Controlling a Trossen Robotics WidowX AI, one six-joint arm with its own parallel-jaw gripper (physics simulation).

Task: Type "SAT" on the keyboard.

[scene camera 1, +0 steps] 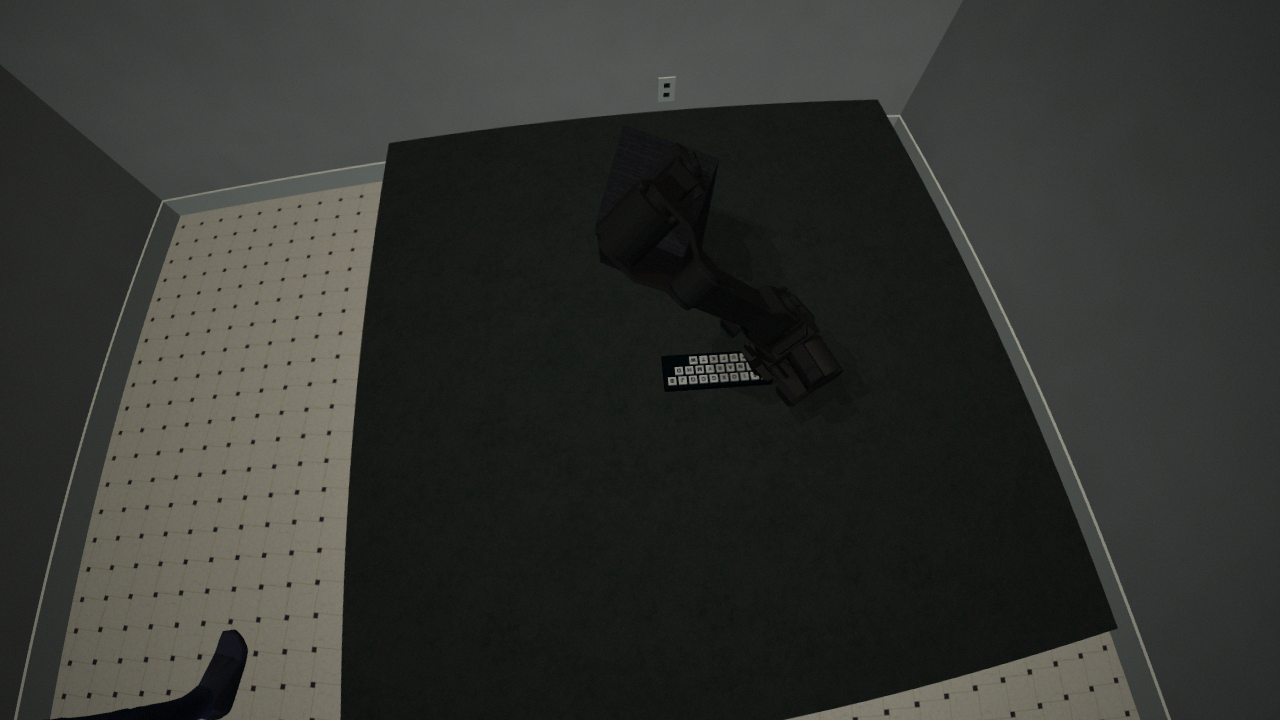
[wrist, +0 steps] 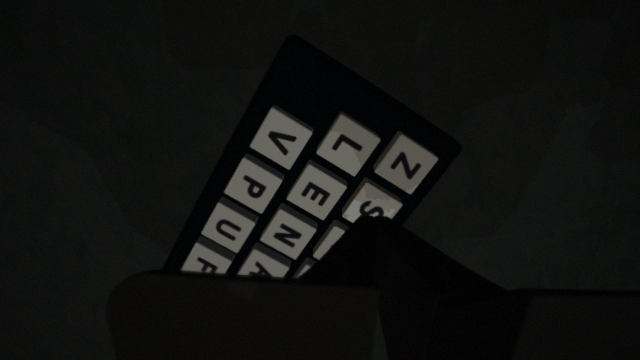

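Note:
A black keyboard (scene camera 1: 724,369) is visible; the wrist view shows the keyboard (wrist: 318,145) too, as well as my gripper (wrist: 371,230).

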